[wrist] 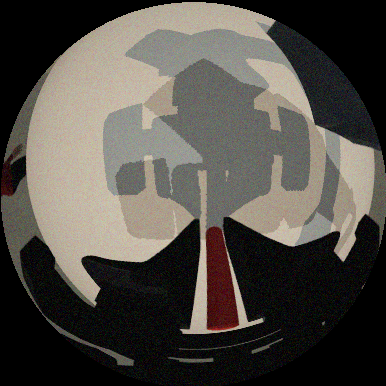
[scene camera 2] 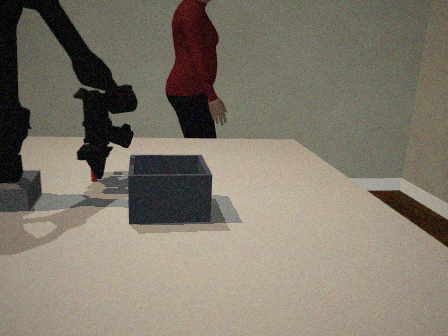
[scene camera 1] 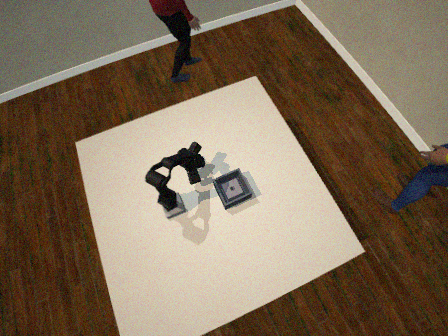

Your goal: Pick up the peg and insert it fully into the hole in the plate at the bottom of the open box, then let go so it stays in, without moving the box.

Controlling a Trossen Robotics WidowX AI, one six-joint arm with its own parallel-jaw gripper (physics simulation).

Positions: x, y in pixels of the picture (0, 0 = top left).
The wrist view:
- my gripper: 210, 223
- red peg: 221, 313
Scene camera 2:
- my gripper: 100, 177
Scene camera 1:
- dark box: 247, 193
